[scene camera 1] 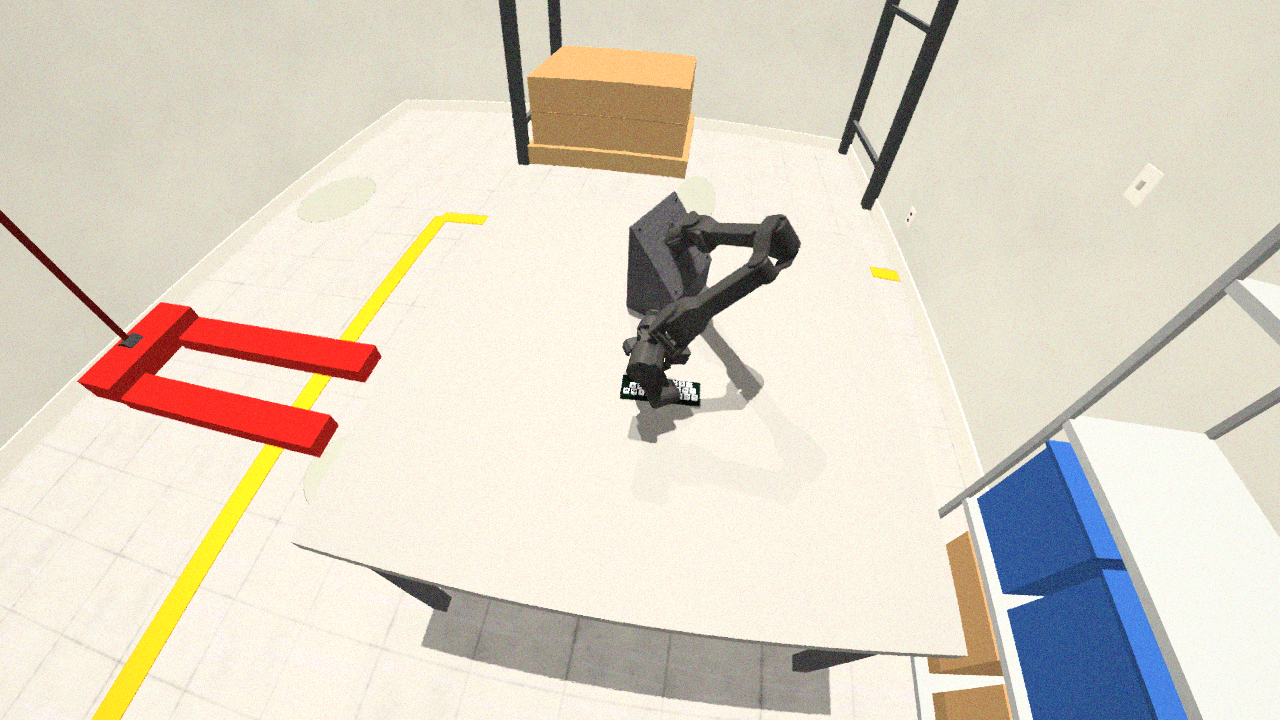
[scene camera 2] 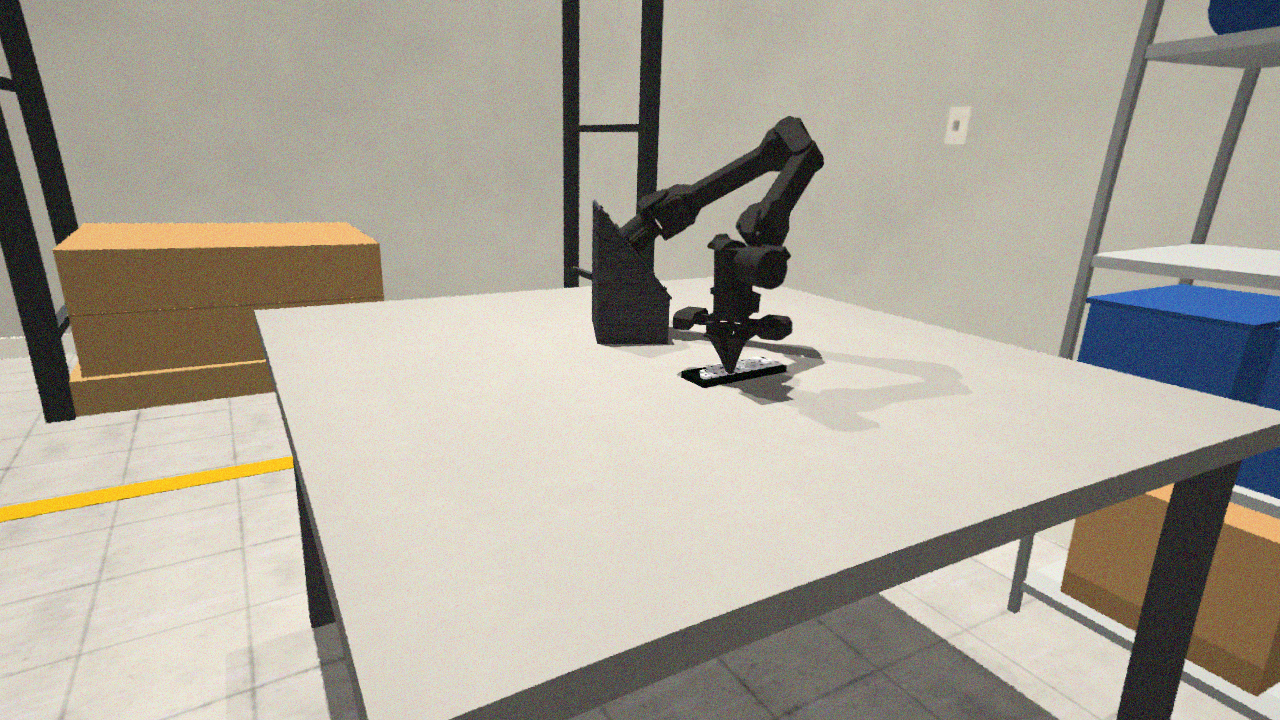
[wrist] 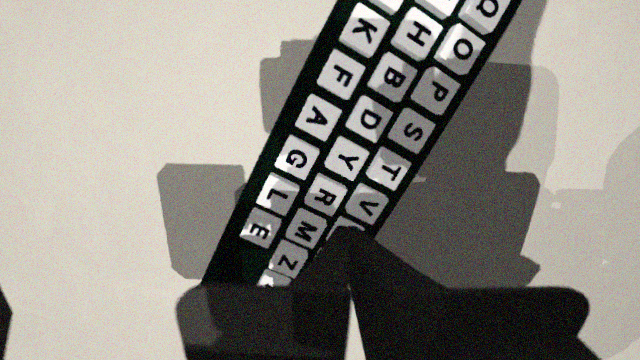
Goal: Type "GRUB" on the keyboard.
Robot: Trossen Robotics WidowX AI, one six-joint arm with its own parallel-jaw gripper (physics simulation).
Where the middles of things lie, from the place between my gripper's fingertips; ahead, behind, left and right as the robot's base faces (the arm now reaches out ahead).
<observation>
My gripper is now 20 mm to the right of the black keyboard (scene camera 2: pixel 693 375) and 20 mm past it.
</observation>
